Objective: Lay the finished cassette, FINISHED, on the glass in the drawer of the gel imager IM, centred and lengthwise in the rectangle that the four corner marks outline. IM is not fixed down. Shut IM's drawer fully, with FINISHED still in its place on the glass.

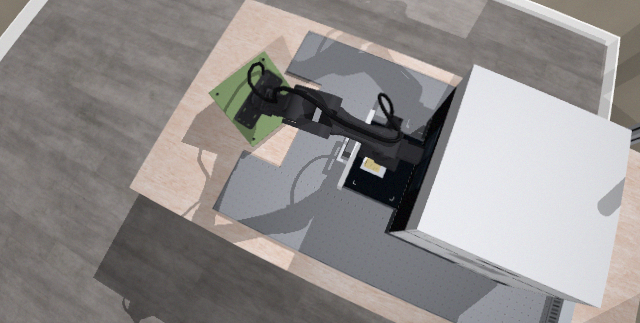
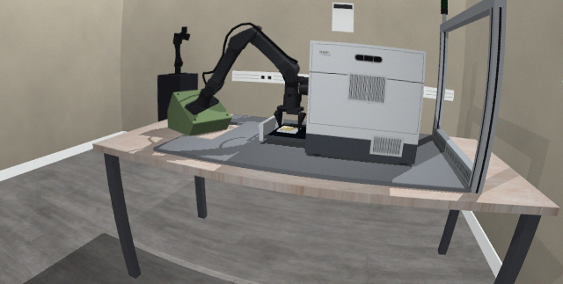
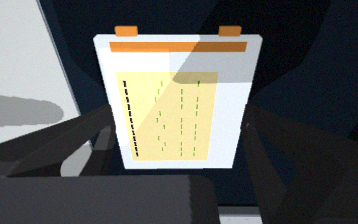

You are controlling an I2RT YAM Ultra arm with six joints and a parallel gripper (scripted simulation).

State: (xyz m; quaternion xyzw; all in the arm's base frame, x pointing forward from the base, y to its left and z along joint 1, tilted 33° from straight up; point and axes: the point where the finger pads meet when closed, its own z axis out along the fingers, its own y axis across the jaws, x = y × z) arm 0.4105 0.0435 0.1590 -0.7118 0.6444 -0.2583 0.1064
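Right now the drawer is 40 mm ahead of my hand and 10 mm below it. From my hand the other things lie so: cassette FINISHED: right at my hand.
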